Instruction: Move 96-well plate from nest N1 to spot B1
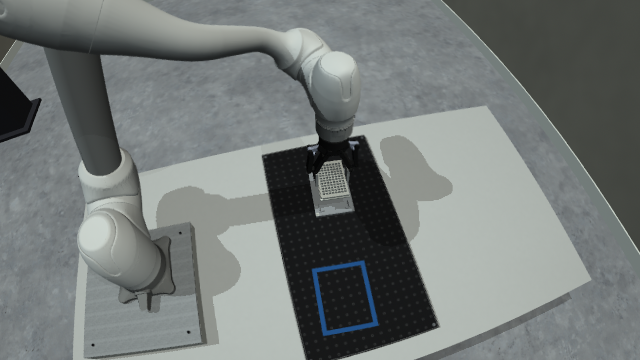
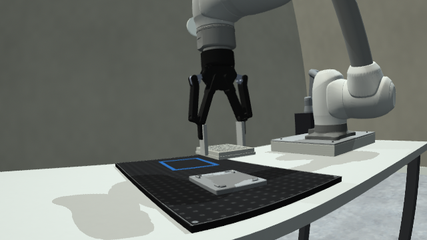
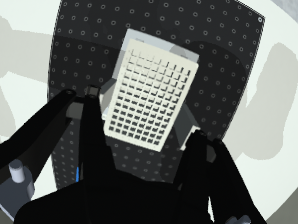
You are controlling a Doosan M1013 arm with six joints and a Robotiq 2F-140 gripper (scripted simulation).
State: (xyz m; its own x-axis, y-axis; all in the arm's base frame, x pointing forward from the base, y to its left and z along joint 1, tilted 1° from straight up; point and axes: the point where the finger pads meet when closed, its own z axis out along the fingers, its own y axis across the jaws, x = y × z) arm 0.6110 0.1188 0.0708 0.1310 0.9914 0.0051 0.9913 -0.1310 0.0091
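My gripper is now 2 cm above the white 96-well plate. Also, from my hand: grey plate nest N1 (9 cm below).
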